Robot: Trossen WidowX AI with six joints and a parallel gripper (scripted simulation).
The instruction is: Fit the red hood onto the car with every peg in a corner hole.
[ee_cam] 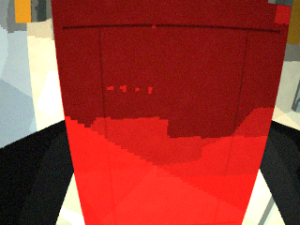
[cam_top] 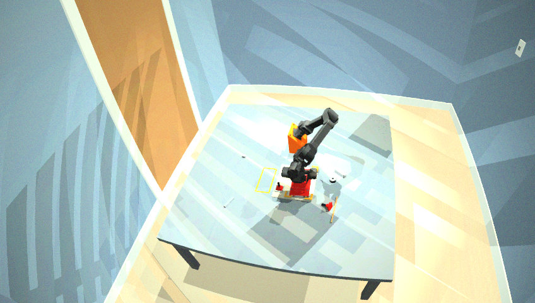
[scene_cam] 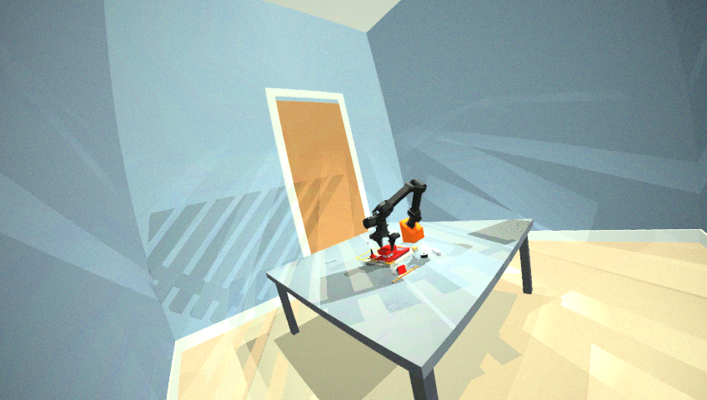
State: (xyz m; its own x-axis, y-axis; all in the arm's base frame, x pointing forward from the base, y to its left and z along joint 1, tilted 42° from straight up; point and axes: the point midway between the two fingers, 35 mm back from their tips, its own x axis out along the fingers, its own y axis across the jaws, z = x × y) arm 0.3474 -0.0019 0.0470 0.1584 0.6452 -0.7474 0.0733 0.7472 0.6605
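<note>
The red hood is 1 cm above my gripper tip. From my gripper tip the other things lie so: wooden stick (14 cm ahead, 19 cm to the left, 5 cm below); black wheel (6 cm behind, 19 cm to the left, 5 cm below).
</note>
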